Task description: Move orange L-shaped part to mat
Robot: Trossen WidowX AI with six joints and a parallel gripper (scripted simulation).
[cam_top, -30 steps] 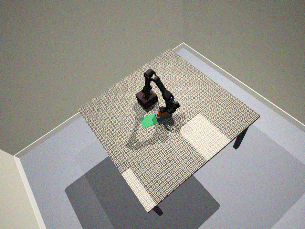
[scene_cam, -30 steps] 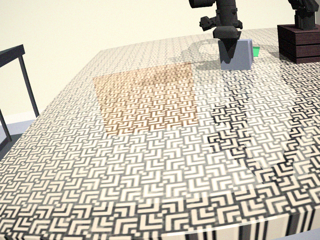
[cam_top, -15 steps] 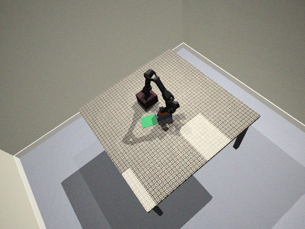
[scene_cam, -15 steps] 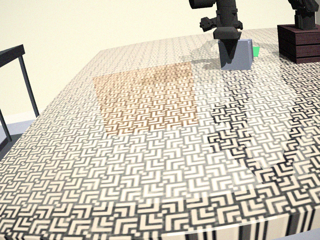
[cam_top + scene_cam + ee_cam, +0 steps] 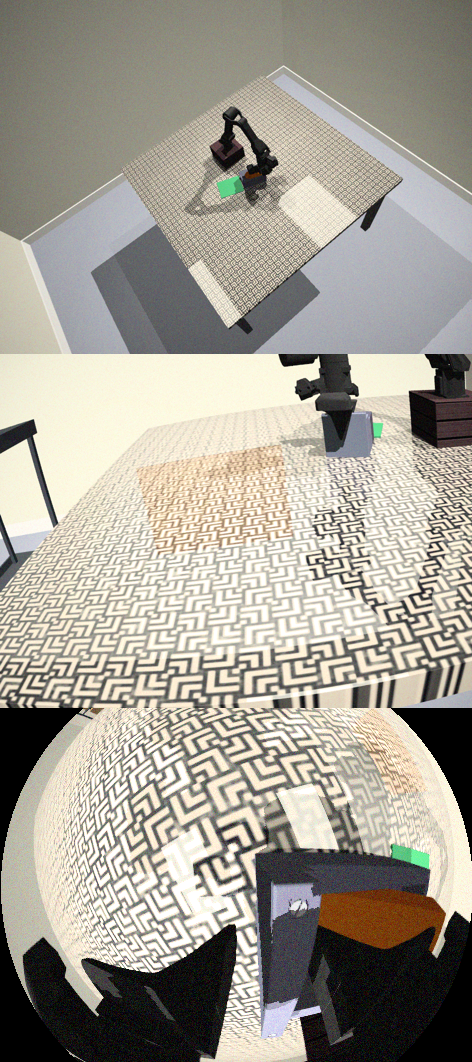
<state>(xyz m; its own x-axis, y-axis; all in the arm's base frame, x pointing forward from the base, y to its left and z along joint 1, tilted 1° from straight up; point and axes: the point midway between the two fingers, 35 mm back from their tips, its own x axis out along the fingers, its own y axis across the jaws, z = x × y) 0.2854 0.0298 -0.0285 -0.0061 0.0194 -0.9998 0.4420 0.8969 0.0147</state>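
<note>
Now: gripper tip 50 mm to the left of the orange L-shaped part, 30 mm past it and 10 mm below it. From my gripper tip the other things lie so: green mat: 200 mm to the right, 100 mm behind, 50 mm below.
</note>
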